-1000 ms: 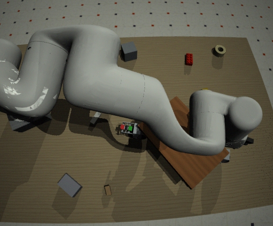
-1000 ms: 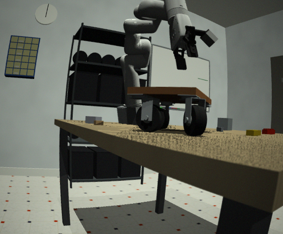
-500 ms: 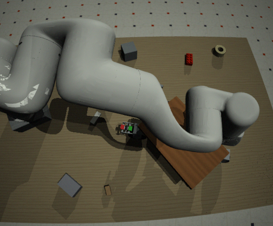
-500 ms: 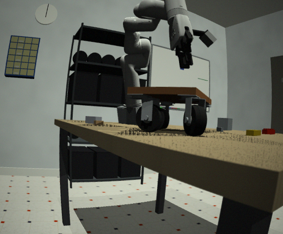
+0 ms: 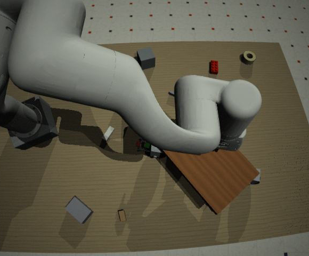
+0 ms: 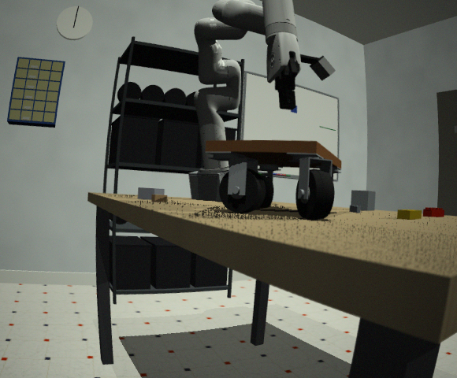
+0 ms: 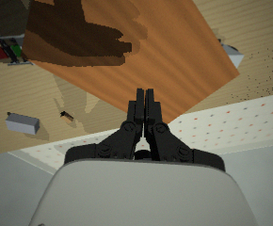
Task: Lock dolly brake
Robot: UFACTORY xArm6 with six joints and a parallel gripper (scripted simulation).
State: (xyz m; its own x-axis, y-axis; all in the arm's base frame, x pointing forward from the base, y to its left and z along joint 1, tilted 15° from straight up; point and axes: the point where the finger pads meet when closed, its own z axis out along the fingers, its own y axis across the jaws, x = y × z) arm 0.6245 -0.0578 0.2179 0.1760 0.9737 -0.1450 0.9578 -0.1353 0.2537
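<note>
Now: hand 210 mm past the brake pedal, 160 mm above it and 40 mm to the right of it. From my hand the other things lie so: tan block (270 mm behind, 230 mm below, 190 mm to the right); yellow block (240 mm to the left, 230 mm below, 160 mm ahead); grey bar (290 mm to the left, 230 mm below, 80 mm behind).
</note>
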